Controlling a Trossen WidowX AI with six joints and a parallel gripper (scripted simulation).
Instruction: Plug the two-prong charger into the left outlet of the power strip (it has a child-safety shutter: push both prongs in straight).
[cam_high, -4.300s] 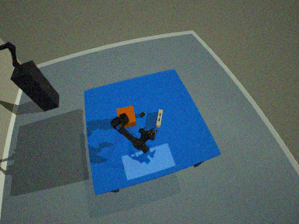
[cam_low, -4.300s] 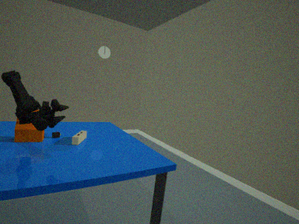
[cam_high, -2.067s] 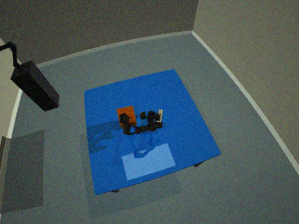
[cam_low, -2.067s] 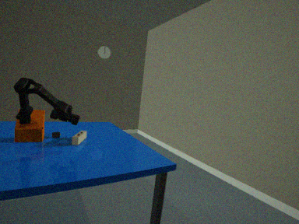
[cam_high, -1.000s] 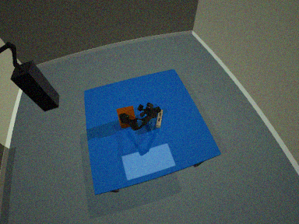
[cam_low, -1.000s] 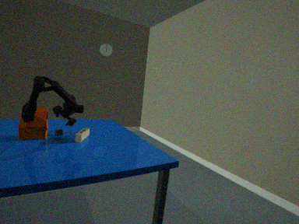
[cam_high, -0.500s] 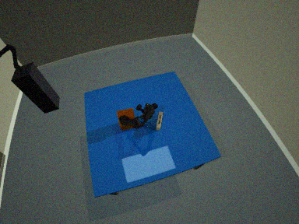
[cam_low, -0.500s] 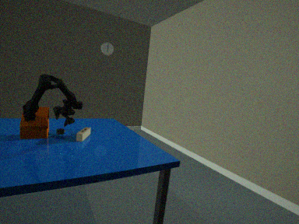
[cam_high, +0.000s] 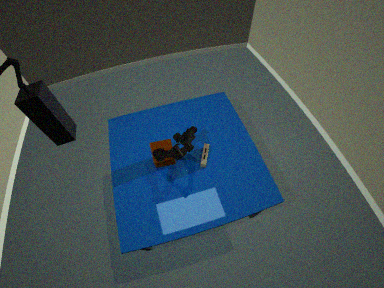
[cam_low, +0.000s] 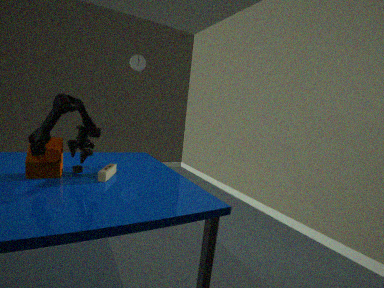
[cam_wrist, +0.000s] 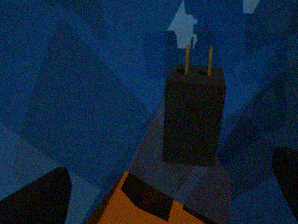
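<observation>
Right now my gripper tip is 60 mm above the black two-prong charger and 20 mm short of it.
</observation>
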